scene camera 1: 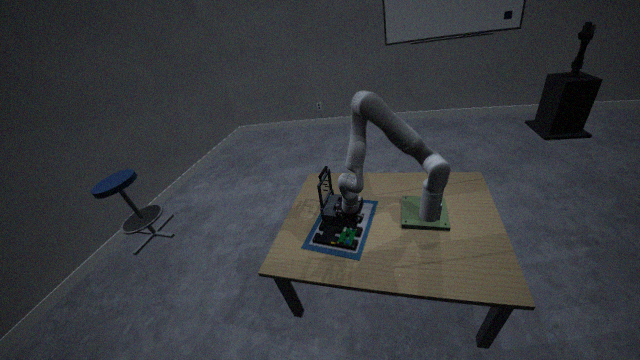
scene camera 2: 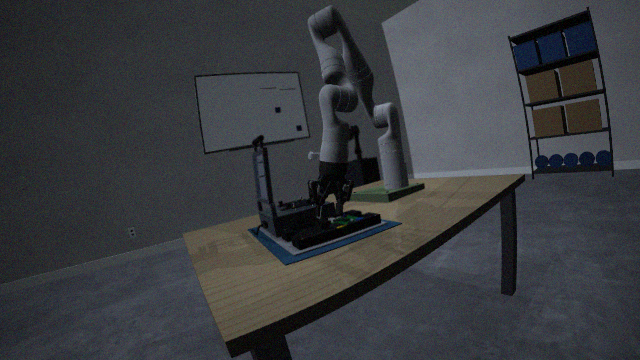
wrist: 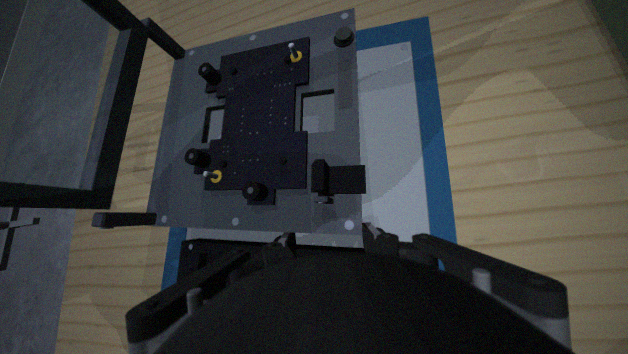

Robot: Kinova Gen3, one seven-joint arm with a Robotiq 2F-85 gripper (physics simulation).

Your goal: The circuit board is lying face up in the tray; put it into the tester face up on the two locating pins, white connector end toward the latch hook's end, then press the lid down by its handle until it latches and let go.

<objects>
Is my gripper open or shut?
Part open.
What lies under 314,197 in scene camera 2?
My gripper.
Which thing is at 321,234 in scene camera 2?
A tester.
</objects>
